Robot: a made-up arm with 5 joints.
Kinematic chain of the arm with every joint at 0, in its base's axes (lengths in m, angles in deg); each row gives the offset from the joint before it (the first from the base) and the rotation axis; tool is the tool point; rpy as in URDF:
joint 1: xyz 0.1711 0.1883 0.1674 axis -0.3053 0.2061 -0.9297
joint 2: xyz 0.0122 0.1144 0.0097 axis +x
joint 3: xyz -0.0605 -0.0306 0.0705 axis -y
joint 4: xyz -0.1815 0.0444 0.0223 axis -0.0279 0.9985 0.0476
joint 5: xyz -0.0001 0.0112 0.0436 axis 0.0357 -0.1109 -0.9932
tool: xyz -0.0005 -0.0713 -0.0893 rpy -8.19 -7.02 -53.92
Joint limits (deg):
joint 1: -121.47..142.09
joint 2: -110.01..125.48
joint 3: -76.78..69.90
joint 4: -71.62..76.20
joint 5: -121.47..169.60
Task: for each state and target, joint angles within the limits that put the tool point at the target. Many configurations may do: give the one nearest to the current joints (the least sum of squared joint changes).
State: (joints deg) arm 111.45 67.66 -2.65 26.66 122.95
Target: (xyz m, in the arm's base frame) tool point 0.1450 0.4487 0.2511
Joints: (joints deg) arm 98.72 85.98 -39.36 21.58 128.59
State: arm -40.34 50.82 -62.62 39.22 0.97
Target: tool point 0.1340 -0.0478 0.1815
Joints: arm -54.20 58.66 -50.26 42.77 9.26
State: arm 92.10 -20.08 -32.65 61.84 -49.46
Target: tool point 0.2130 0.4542 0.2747
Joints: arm 71.07 -0.50 -34.37 55.55 -45.41
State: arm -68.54 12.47 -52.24 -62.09 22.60
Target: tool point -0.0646 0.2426 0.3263
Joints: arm -23.06 -25.84 -44.22 -62.65 34.35
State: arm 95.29 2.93 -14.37 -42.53 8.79
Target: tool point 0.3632 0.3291 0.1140
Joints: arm 126.66 -4.88 -4.71 -37.90 19.76
